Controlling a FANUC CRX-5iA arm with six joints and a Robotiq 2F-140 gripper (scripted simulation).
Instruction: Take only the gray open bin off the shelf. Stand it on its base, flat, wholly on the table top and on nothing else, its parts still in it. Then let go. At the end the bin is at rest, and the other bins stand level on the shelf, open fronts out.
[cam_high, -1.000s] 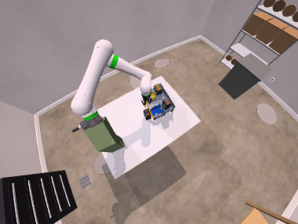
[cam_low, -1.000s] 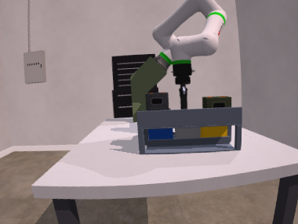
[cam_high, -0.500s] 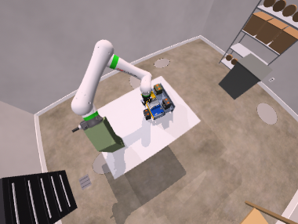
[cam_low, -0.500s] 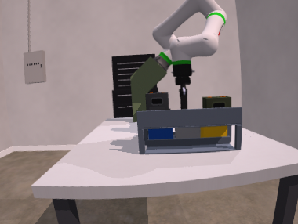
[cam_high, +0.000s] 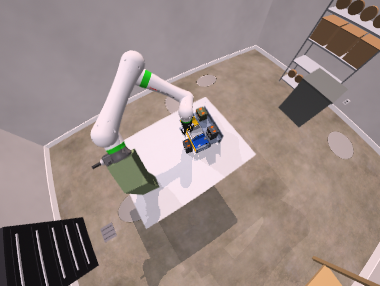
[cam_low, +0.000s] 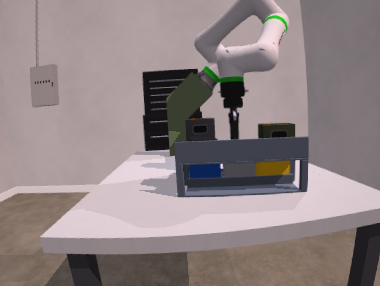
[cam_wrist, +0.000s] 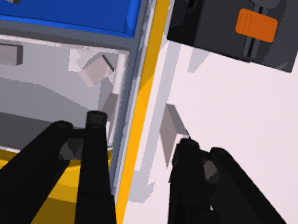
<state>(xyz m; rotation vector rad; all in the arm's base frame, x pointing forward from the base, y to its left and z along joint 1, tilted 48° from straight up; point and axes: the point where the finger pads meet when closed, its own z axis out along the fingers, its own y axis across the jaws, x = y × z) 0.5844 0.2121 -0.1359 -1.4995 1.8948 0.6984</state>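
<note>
My hand is 3 cm above the thin yellow strip. Also, from my hand: gray open bin: 10 cm ahead, 2 cm to the right, 5 cm below; dark box: 7 cm behind, 10 cm to the right, 2 cm below; blue bin: 8 cm ahead, 13 cm to the right, 5 cm below.
</note>
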